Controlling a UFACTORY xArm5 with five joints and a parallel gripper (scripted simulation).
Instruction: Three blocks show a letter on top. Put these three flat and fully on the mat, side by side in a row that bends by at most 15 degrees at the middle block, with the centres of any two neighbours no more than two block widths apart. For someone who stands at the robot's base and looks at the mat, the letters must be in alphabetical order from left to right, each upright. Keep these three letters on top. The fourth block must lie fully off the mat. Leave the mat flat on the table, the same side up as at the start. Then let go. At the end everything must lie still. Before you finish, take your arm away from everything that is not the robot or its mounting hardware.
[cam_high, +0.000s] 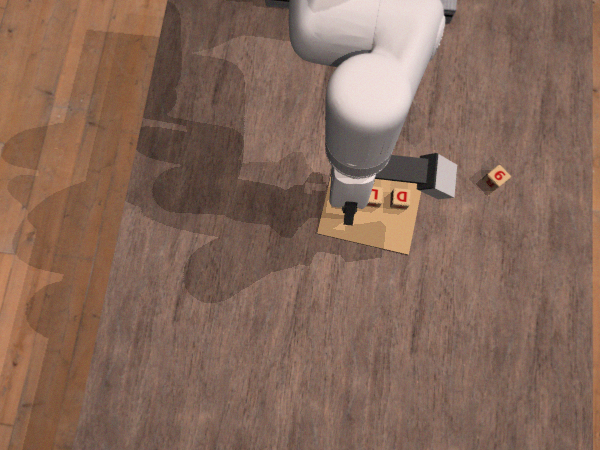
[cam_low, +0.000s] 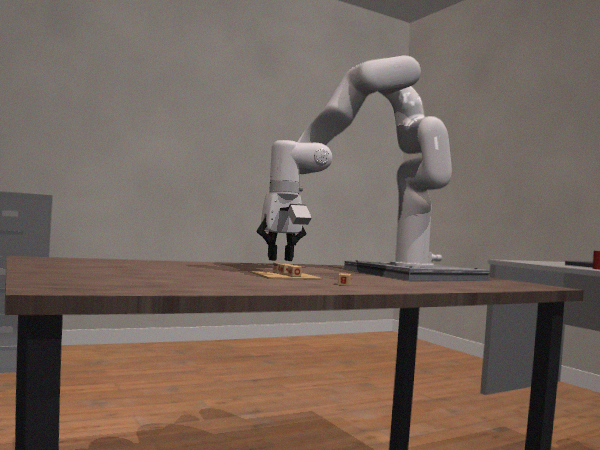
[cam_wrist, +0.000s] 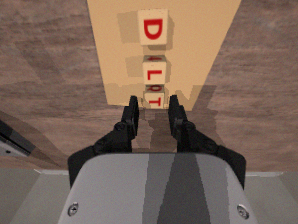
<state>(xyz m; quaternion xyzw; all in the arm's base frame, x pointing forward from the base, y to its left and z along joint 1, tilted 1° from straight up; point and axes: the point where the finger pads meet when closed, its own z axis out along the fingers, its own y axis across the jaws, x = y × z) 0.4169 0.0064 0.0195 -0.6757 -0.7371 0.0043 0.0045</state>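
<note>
The tan mat is 5 cm below my hand and 4 cm to the left of it.
</note>
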